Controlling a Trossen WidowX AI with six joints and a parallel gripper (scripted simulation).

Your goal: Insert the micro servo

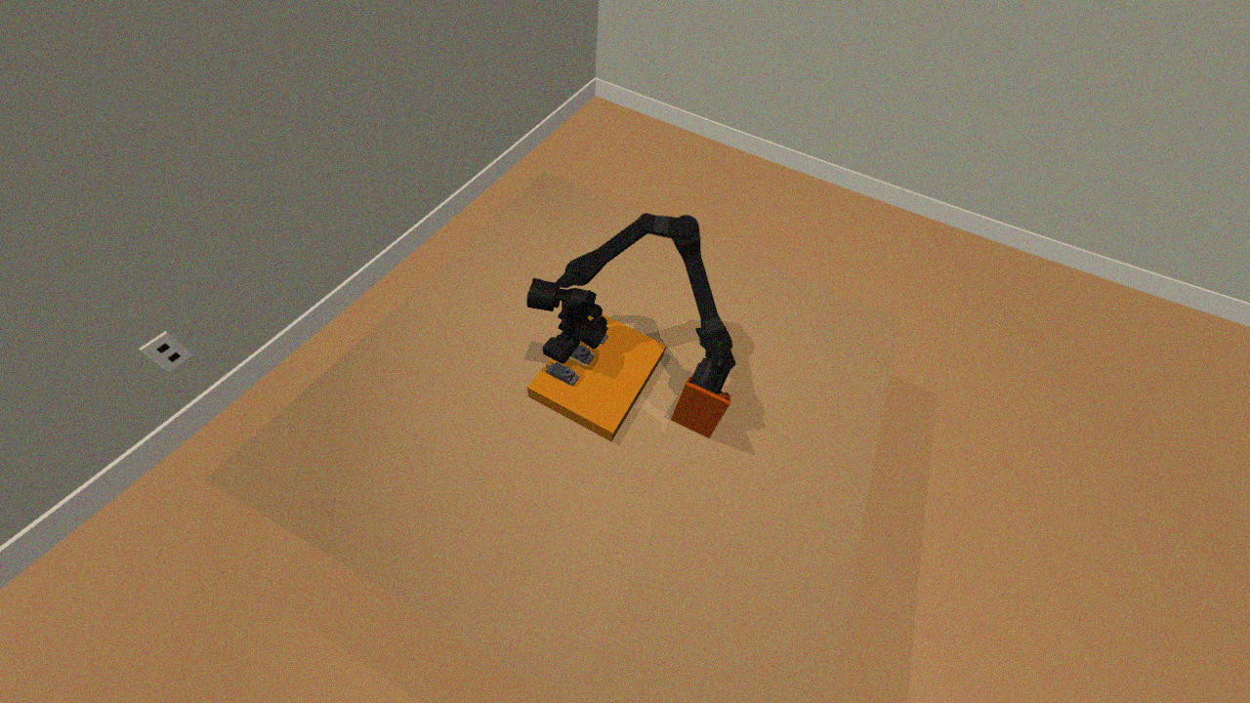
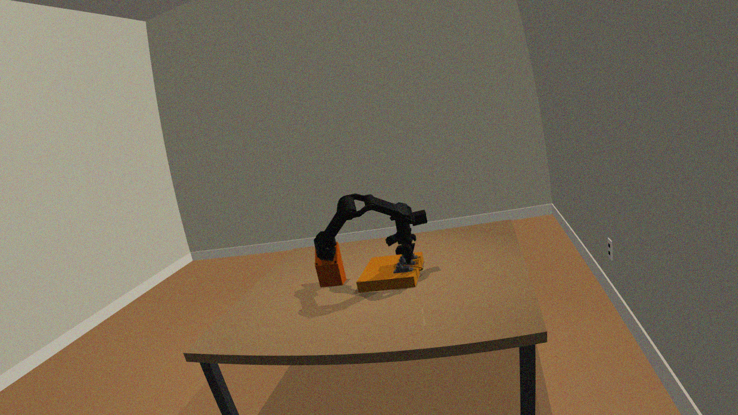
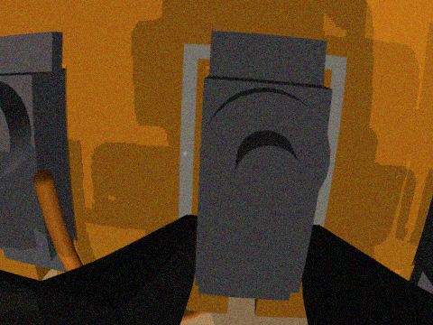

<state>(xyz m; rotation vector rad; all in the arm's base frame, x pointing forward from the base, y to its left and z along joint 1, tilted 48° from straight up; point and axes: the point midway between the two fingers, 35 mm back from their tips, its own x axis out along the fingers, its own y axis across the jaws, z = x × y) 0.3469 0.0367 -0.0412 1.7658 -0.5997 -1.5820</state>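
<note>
The orange deck is 12 cm behind my gripper tip, 3 cm below it and 1 cm to the right of it.
</note>
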